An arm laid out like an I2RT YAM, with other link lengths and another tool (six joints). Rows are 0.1 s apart.
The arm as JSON. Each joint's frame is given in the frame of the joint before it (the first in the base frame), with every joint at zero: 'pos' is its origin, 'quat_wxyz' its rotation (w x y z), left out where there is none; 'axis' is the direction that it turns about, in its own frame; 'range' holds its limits. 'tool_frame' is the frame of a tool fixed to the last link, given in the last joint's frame.
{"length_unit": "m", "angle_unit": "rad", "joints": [
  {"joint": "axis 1", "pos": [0.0, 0.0, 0.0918], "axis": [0.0, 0.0, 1.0], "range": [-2.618, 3.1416]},
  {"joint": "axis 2", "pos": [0.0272, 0.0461, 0.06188], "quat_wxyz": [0.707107, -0.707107, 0.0, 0.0], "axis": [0.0, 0.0, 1.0], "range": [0.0, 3.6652]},
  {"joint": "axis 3", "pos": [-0.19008, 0.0, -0.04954], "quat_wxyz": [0.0, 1.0, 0.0, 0.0], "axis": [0.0, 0.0, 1.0], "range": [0.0, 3.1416]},
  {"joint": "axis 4", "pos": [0.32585, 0.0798, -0.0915], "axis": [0.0, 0.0, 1.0], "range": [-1.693, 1.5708]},
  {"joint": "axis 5", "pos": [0.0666, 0.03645, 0.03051], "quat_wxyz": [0.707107, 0.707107, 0.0, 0.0], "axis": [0.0, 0.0, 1.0], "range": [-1.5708, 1.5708]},
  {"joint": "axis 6", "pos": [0.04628, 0.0, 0.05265], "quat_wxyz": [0.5, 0.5, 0.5, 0.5], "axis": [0.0, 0.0, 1.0], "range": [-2.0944, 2.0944]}
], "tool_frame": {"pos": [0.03, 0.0, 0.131], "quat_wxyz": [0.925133, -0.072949, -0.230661, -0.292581]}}
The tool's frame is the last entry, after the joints.
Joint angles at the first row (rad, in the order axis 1, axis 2, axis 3, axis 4, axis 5, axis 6):
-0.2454, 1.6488, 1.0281, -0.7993, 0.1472, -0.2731
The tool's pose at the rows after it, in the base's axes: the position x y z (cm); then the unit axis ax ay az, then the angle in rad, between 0 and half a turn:
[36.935 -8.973 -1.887 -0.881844 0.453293 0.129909 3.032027]
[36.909 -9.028 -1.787 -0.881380 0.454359 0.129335 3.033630]
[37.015 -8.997 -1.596 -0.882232 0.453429 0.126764 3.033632]
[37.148 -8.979 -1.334 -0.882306 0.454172 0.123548 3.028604]
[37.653 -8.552 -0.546 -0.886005 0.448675 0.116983 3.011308]
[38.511 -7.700 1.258 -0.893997 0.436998 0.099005 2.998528]
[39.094 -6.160 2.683 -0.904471 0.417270 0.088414 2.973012]
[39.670 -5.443 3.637 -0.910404 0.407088 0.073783 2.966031]
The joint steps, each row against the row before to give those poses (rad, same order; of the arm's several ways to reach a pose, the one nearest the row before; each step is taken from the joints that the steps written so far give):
0.0000, 0.0032, -0.0003, -0.0014, 0.0016, 0.0031
-0.0005, -0.0025, 0.0001, -0.0023, 0.0023, 0.0014
0.0019, -0.0050, 0.0003, 0.0000, 0.0009, -0.0005
0.0001, -0.0069, 0.0011, -0.0011, -0.0028, 0.0029
0.0071, -0.0180, 0.0072, -0.0072, -0.0152, -0.0005
0.0236, -0.0441, 0.0079, -0.0117, -0.0061, 0.0009
0.0305, -0.0459, -0.0024, -0.0120, -0.0242, -0.0042
0.0200, -0.0255, -0.0008, 0.0077, -0.0005, 0.0000

